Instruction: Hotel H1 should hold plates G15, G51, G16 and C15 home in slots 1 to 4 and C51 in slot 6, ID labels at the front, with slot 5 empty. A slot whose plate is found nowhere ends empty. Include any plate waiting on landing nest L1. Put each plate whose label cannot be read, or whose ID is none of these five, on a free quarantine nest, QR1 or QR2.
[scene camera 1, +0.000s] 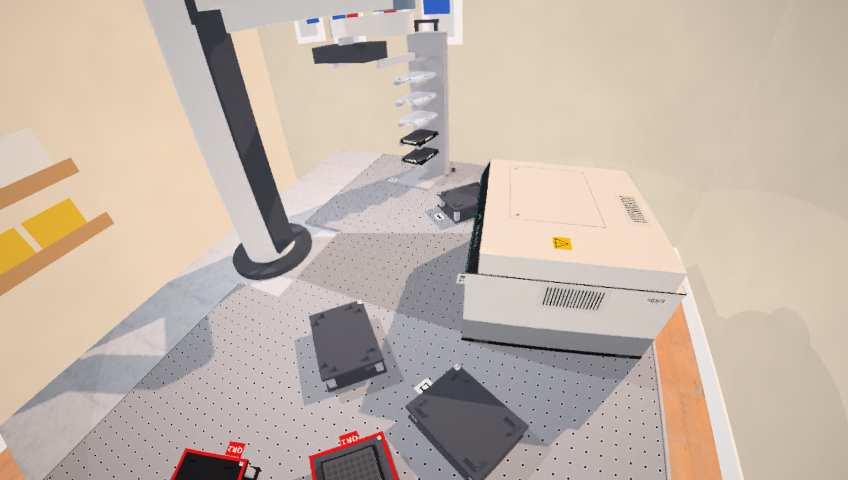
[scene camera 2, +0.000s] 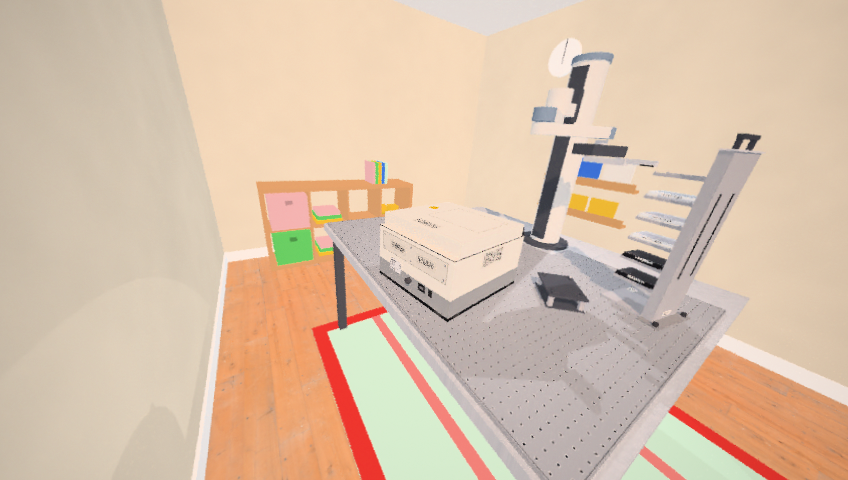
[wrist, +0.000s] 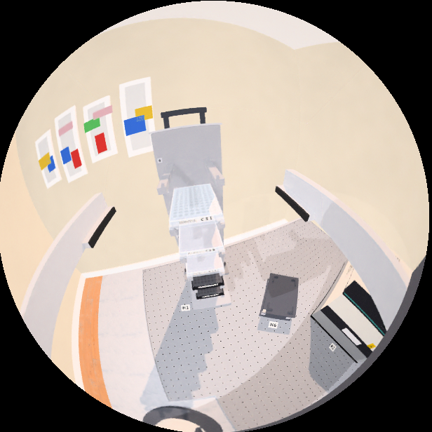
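Where they show: gripper, between the fingertips: (scene camera 1: 390, 55) (scene camera 2: 641, 163); arm's base, origin of its link: (scene camera 1: 273, 251) (scene camera 2: 543, 241).
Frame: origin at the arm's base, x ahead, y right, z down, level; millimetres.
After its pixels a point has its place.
Hotel H1 (scene camera 1: 439, 107) {x 341, y -592, z -281 mm} (scene camera 2: 708, 220) {x 331, y -625, z -354 mm} (wrist: 190, 142) holds five plates. Its top slot, 6, is empty. Clear plate C51 (scene camera 1: 414, 77) {x 298, y -488, z -404 mm} (scene camera 2: 672, 196) {x 322, y -532, z -400 mm} (wrist: 194, 200) is in slot 5, label at the front. Clear plates C15 (scene camera 1: 416, 98) {x 295, y -501, z -333 mm} (wrist: 200, 236) and G16 (scene camera 1: 417, 117) {x 286, y -519, z -262 mm} (wrist: 205, 262) are in slots 4 and 3. Black plates G51 (scene camera 1: 419, 137) {x 291, y -514, z -191 mm} (wrist: 207, 281) and G15 (scene camera 1: 420, 155) {x 289, y -518, z -120 mm} (wrist: 209, 292) are in slots 2 and 1; their labels are too small to read. My gripper (scene camera 2: 648, 163) {x 261, y -409, z -481 mm} (wrist: 191, 186) is open and empty, in front of the hotel near its upper slots. Landing nest L1 (scene camera 1: 467, 419) {x 695, y 285, z -63 mm} shows a bare top.
Nest N6 (scene camera 1: 461, 201) {x 496, y -342, z -63 mm} (scene camera 2: 562, 288) {x 522, y -404, z -63 mm} (wrist: 280, 295) stands beside the hotel, close to the large white instrument (scene camera 1: 553, 226) {x 761, y -7, z -257 mm} (scene camera 2: 452, 249) {x 931, y -277, z -232 mm}. Another dark nest (scene camera 1: 346, 342) {x 431, y 223, z -63 mm} stands near L1. QR1 (scene camera 1: 389, 455) {x 602, y 381, z -63 mm} bears a dark gridded plate. QR2 (scene camera 1: 178, 466) {x 296, y 551, z -63 mm} is cut off, with a black top.
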